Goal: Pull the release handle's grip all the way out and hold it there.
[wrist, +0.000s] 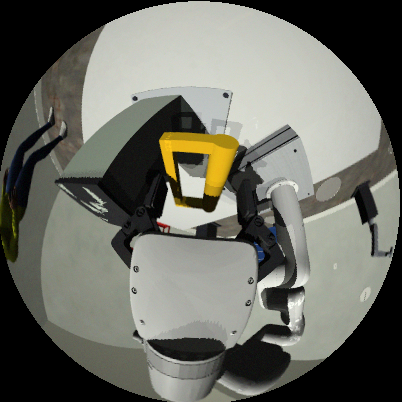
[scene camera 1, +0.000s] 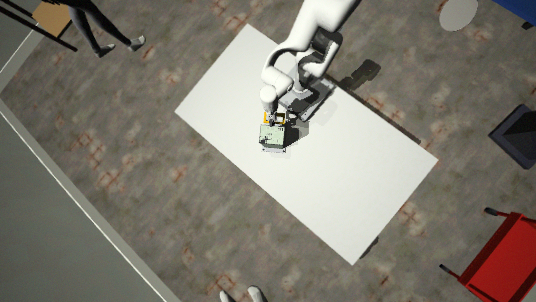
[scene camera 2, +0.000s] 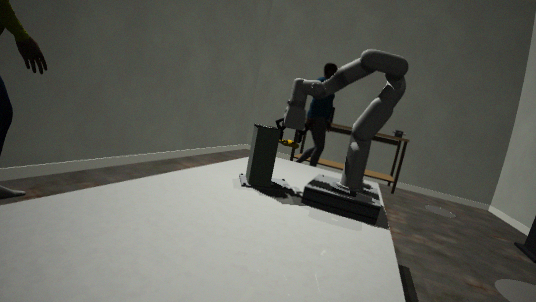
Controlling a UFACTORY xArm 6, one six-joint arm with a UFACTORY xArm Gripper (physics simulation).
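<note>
The release handle is a yellow rectangular loop with a thick round grip bar [wrist: 220, 167]; the loop also shows in scene camera 2 [scene camera 2: 288, 143] and partly under the wrist in scene camera 1 [scene camera 1: 266, 118]. It stands out from the side of a tall grey-green housing [scene camera 1: 272, 134] [scene camera 2: 262, 157] [wrist: 120, 132]. My gripper [scene camera 2: 290, 135] [wrist: 201, 182] is wide open and points down at the handle. In the wrist view one finger is on the housing side of the loop and the other is beyond the grip bar. Nothing is held. Where the loop enters the housing is hidden.
The housing stands on a bolted base plate [scene camera 2: 244, 181] [wrist: 212, 102] on the white table [scene camera 1: 320, 175] [scene camera 2: 175, 240]. The arm's base [scene camera 2: 340, 200] [wrist: 287, 157] is close by on the handle side. A person [scene camera 2: 320, 112] and a shelf bench [scene camera 2: 395, 137] are behind the arm.
</note>
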